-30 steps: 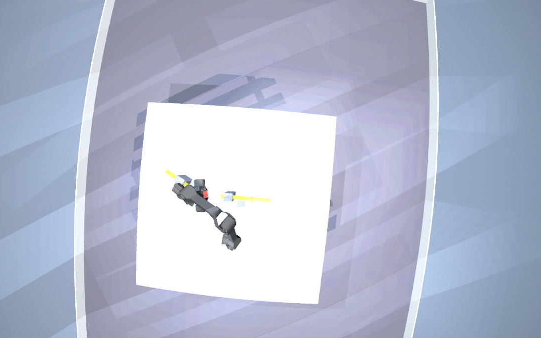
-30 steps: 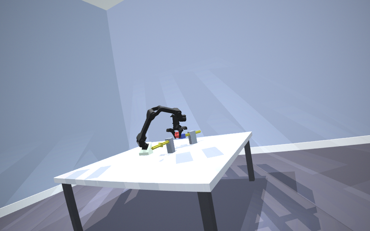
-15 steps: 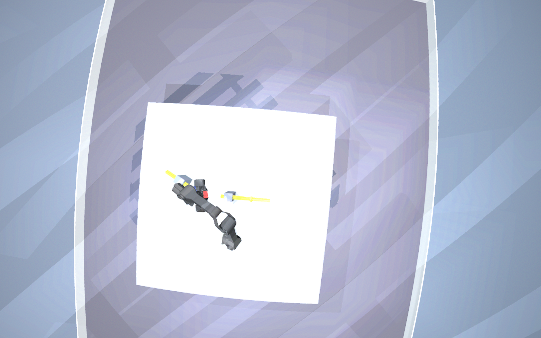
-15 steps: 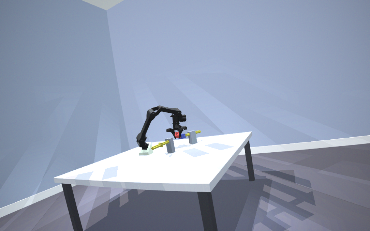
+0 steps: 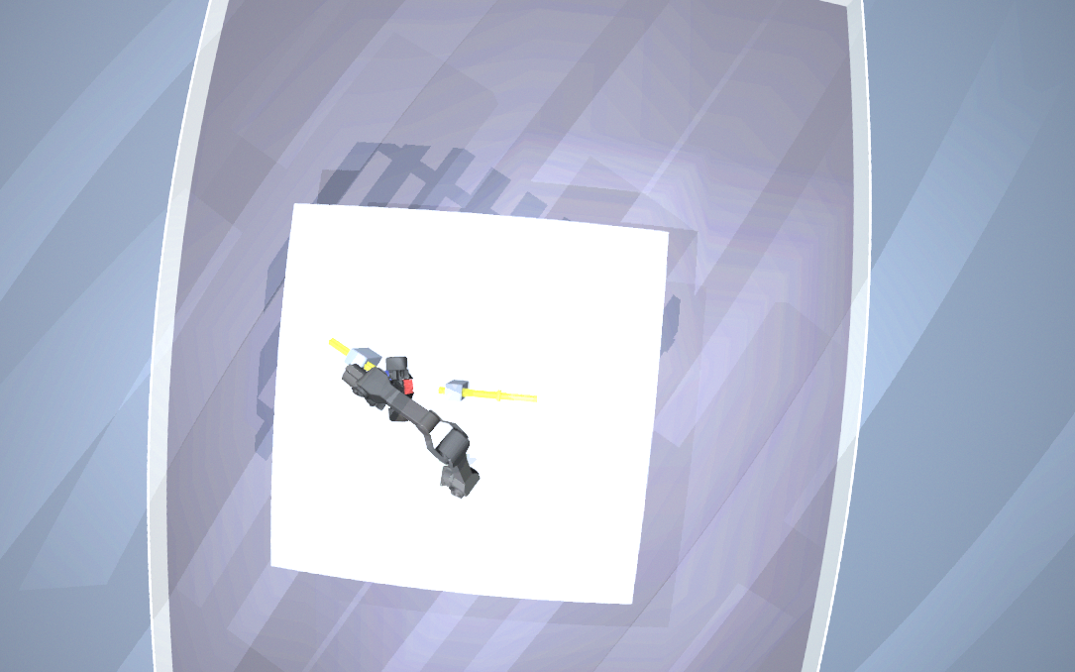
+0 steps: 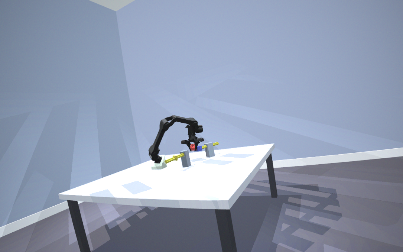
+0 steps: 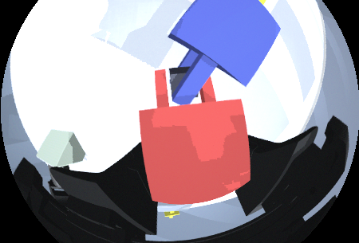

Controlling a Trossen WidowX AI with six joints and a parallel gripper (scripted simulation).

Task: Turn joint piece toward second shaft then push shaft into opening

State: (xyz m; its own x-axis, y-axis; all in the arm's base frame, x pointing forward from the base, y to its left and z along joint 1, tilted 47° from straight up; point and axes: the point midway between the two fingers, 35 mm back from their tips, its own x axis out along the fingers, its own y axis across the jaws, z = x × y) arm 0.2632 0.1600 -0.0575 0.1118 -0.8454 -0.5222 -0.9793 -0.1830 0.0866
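The red square joint piece lies 20 mm to the left of my gripper tip and 30 mm above it.
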